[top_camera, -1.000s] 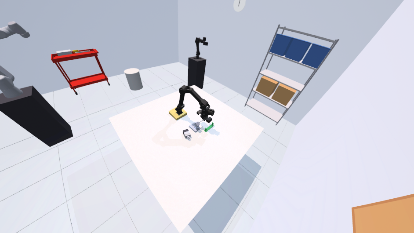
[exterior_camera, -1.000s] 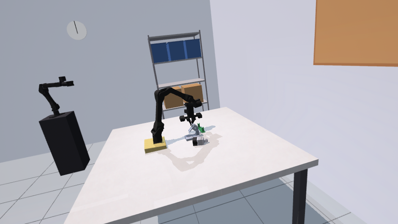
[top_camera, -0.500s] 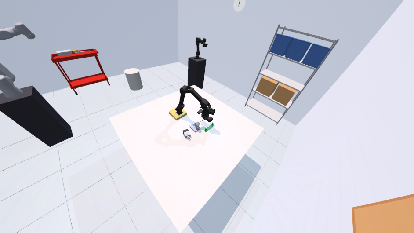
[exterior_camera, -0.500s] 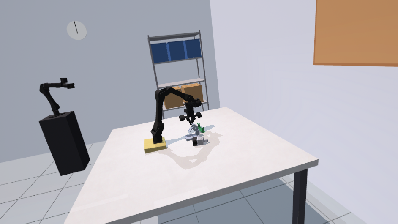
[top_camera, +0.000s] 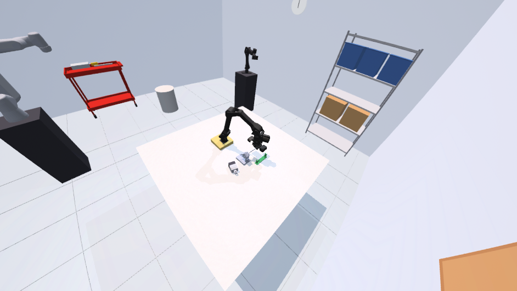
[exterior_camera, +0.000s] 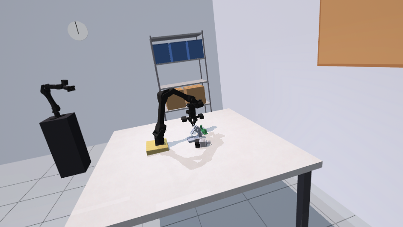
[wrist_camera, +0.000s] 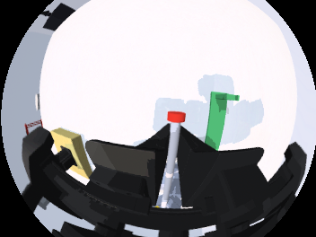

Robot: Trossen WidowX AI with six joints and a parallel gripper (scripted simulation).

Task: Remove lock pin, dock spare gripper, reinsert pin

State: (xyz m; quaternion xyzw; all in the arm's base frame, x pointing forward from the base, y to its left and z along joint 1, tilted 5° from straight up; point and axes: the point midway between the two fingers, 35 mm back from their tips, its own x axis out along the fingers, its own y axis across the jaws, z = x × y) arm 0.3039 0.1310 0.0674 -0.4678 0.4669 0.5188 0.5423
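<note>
The green cradle is 8 cm ahead of my gripper tip, 4 cm below it and 2 cm to the right of it. Also, from my gripper tip: grey mount 14 cm to the right, 1 cm below, 1 cm behind; spare gripper 28 cm to the right, 4 cm below.
</note>
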